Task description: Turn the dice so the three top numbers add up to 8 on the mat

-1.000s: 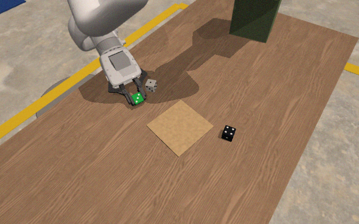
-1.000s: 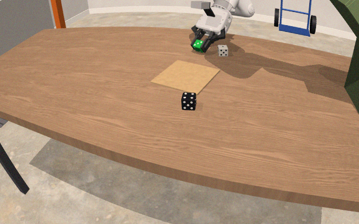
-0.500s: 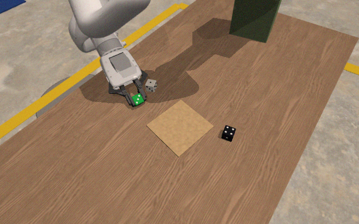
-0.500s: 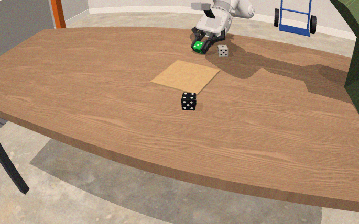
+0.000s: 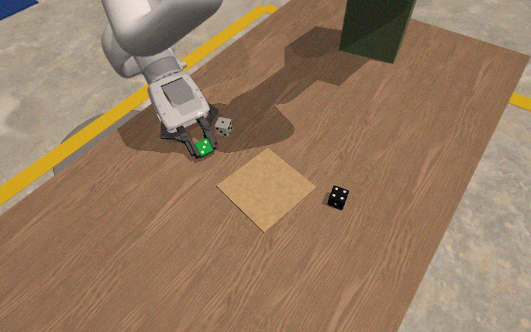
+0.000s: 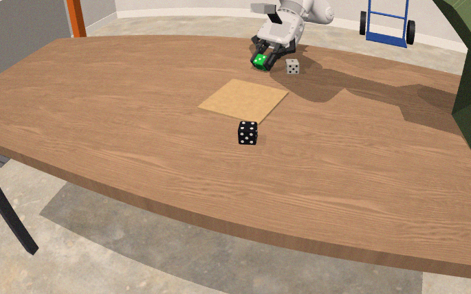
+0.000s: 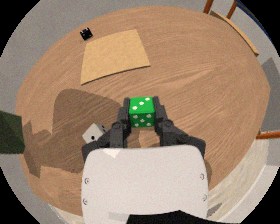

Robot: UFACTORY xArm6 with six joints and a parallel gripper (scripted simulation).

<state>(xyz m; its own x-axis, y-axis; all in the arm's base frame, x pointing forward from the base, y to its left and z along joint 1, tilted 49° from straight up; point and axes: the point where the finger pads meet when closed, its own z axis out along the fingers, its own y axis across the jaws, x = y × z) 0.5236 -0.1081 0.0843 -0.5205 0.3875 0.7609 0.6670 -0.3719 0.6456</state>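
Right now the green die is 10 mm below my hand. From my hand the other things lie so: tan mat (30 mm behind, 160 mm to the left, 20 mm below); then white die (70 mm behind, 10 mm to the right, 10 mm below); then black die (100 mm behind, 280 mm to the left, 10 mm below).
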